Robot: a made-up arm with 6 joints.
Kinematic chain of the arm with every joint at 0, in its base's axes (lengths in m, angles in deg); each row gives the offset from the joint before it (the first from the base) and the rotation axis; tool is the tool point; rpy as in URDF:
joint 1: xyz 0 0 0.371 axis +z
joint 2: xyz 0 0 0 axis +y
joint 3: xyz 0.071 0 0.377 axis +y
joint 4: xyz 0.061 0 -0.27 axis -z
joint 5: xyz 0 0 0 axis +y
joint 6: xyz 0.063 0 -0.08 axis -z
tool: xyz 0 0 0 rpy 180 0 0
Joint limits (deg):
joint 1: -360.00..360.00
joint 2: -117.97..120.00
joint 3: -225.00..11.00
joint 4: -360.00..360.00
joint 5: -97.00..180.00
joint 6: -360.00..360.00
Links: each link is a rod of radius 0.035 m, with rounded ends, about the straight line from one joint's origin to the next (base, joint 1, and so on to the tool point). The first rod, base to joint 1, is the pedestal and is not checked.
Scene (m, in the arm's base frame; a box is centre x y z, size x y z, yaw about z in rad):
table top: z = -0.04
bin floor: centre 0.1 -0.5 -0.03 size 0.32 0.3 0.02 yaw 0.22
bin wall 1: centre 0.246 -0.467 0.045 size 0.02 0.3 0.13 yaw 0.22
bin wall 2: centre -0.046 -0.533 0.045 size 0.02 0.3 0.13 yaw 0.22
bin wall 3: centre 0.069 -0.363 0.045 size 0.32 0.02 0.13 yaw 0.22
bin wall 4: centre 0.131 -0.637 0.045 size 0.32 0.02 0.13 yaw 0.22
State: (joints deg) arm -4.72 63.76 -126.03 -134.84 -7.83 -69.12
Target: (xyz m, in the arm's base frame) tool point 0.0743 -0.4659 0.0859
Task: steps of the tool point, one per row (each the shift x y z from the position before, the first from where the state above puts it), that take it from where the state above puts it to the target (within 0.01 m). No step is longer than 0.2 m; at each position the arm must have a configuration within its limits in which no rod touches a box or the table.
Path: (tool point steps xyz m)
1: -0.0416 -0.1421 -0.0282
2: -0.0734 -0.1217 -0.0247
3: -0.0971 -0.0945 -0.0207
4: -0.1112 -0.0631 -0.0164
5: -0.1158 -0.0308 -0.0117
6: -0.0524 -0.0111 -0.0464
7: -0.0552 -0.0034 -0.0455
8: -0.0564 0.0046 -0.0442

